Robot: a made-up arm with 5 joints.
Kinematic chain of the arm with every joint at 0, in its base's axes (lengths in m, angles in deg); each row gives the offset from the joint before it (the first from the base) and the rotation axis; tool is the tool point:
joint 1: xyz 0 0 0.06 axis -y
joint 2: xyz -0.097 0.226 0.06 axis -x
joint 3: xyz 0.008 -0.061 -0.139 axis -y
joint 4: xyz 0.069 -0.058 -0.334 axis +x
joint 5: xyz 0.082 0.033 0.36 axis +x
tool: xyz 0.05 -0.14 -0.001
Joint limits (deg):
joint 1: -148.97..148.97
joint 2: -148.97..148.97
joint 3: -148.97..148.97
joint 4: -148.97..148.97
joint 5: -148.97..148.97
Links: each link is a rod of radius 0.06 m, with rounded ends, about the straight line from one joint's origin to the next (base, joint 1, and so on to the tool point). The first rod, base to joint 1, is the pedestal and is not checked.
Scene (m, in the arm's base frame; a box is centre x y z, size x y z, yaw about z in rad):
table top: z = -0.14
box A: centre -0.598 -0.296 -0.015 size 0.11 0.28 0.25 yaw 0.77
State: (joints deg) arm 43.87 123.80 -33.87 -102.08 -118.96
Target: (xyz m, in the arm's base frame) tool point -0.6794 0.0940 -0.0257
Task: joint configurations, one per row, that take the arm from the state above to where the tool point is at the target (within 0.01 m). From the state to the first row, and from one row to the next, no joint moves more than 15 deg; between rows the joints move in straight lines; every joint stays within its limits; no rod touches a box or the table.
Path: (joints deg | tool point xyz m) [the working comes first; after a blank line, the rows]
Joints at the target: -15.76 94.39 -115.17 -96.44 -127.70
Straight joint move there: touches box A, the table top.

1: 30.56 125.37 -44.83 -87.51 -118.67 | -0.2506 -0.4544 0.0183
2: 17.24 126.93 -55.79 -72.95 -118.37 | -0.2160 -0.3705 0.0375
3: 3.93 128.50 -66.75 -58.38 -118.08 | -0.1619 -0.2924 0.0810
4: -9.38 130.06 -77.70 -43.81 -117.79 | -0.0852 -0.2236 0.1386
5: -10.98 121.14 -87.07 -56.97 -120.27 | -0.2417 -0.2478 0.0543
6: -12.57 112.23 -96.44 -70.12 -122.74 | -0.4091 -0.1983 -0.0164
7: -14.17 103.31 -105.81 -83.28 -125.22 | -0.5635 -0.0782 -0.0494
8: -15.76 94.39 -115.17 -96.44 -127.70 | -0.6794 0.0940 -0.0257

